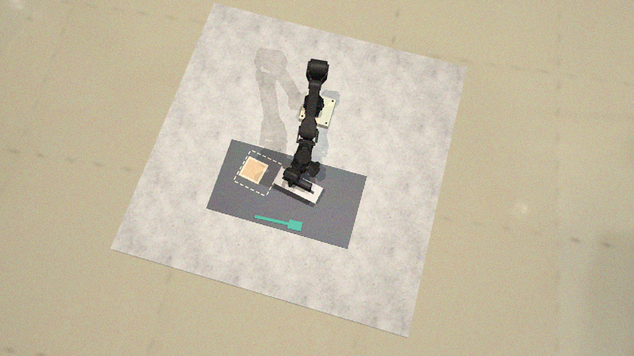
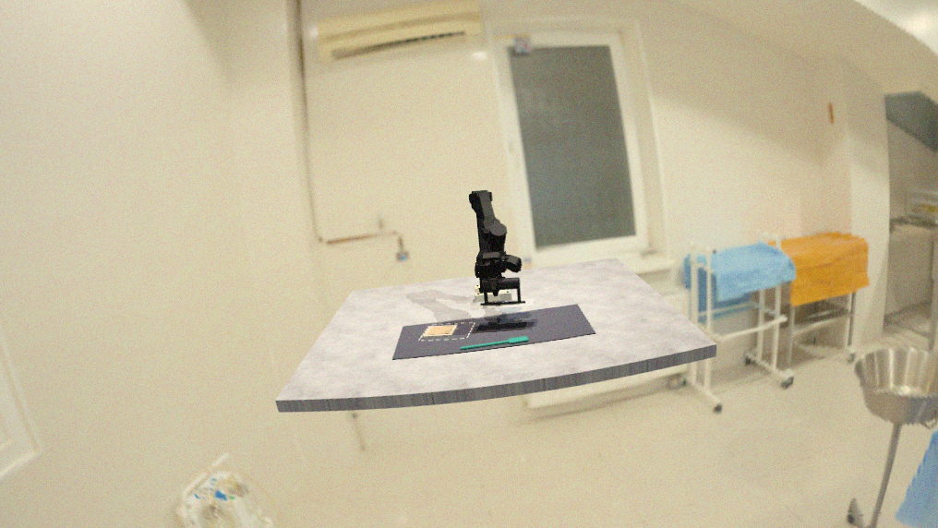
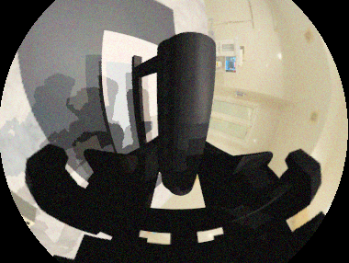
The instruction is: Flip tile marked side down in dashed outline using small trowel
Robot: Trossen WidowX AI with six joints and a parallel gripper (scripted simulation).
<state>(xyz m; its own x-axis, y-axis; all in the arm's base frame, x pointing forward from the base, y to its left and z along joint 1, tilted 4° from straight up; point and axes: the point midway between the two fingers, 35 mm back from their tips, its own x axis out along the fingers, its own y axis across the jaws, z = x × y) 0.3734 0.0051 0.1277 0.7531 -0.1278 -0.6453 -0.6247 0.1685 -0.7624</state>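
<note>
Now: the dark grey mat 2 cm to the right of my gripper tip and 15 cm below it. From my gripper tip the other things lie so: trowel 14 cm ahead, 13 cm below; cream tile 6 cm behind, 20 cm to the right, 12 cm below.
</note>
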